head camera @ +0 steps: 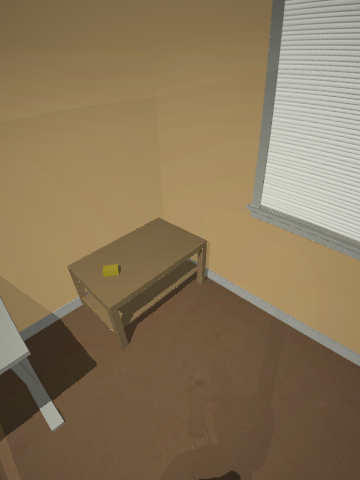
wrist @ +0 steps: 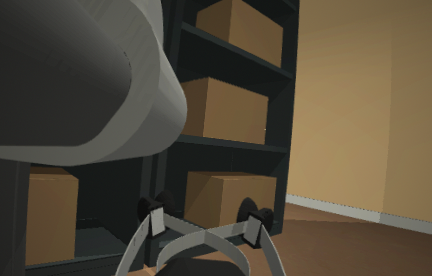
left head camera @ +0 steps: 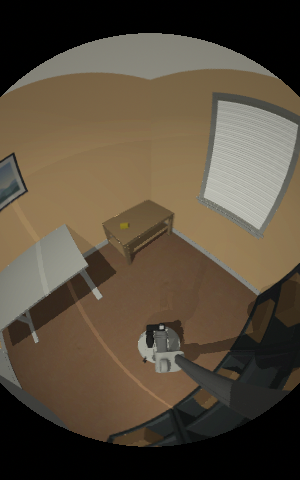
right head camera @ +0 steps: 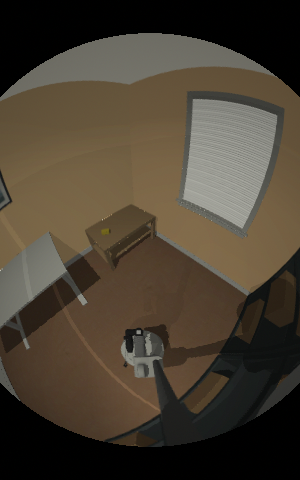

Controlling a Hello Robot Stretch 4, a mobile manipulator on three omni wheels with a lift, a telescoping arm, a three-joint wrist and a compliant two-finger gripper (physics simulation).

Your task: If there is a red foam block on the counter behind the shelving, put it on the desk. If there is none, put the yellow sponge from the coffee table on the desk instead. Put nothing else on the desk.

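Places are measured from the robot's base along level axes (x ahead, y left, z up), in centimetres.
Pixels of known places: gripper, between the fingertips: (wrist: 205, 209) (left head camera: 150, 362) (right head camera: 130, 367).
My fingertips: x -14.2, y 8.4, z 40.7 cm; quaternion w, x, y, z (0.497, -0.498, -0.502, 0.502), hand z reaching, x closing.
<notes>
Behind a point stands the place of what it marks.
The yellow sponge (head camera: 111, 270) @(x 131.7, y 38.7, z 46.7 cm) (left head camera: 124, 226) @(x 131.3, y 38.4, z 45.3 cm) (right head camera: 105, 231) @(x 132.2, y 38.3, z 46.0 cm) lies on the near left part of the brown coffee table (head camera: 155, 240) @(x 169.0, y 10.4, z 42.3 cm) (left head camera: 150, 210) @(x 169.6, y 4.7, z 42.3 cm) (right head camera: 131, 212) @(x 176.9, y 5.8, z 42.3 cm), which stands in the room's corner. The white desk (head camera: 9, 335) @(x 67.6, y 69.6, z 69.3 cm) (left head camera: 55, 250) @(x 73.7, y 100.4, z 69.3 cm) (right head camera: 42, 255) @(x 76.8, y 96.5, z 69.3 cm) stands to the left of the coffee table. My gripper (wrist: 205, 209) @(x -14.2, y 8.4, z 40.7 cm) is open and empty in the wrist view, in front of the dark shelving (wrist: 235, 145) @(x -116.4, y 19.9, z 48.5 cm) (left head camera: 175, 425), well away from the sponge. The counter behind the shelving and a red foam block do not show in these views.
Cardboard boxes (wrist: 237, 112) @(x -118.8, y 19.6, z 64.9 cm) stand on the shelves. A window with white blinds (head camera: 320, 120) @(x 123.9, y -74.9, z 136.9 cm) (left head camera: 250, 160) @(x 112.3, y -85.2, z 144.1 cm) (right head camera: 227, 160) @(x 112.3, y -85.2, z 140.8 cm) is on the wall right of the coffee table. A framed picture (left head camera: 9, 182) @(x 91.5, y 137.2, z 145.7 cm) hangs above the desk. My round base (left head camera: 145, 345) @(x -0.5, y 12.7, z 18.7 cm) (right head camera: 157, 345) @(x 2.8, y -14.5, z 18.6 cm) stands on the brown floor near the shelving.
</notes>
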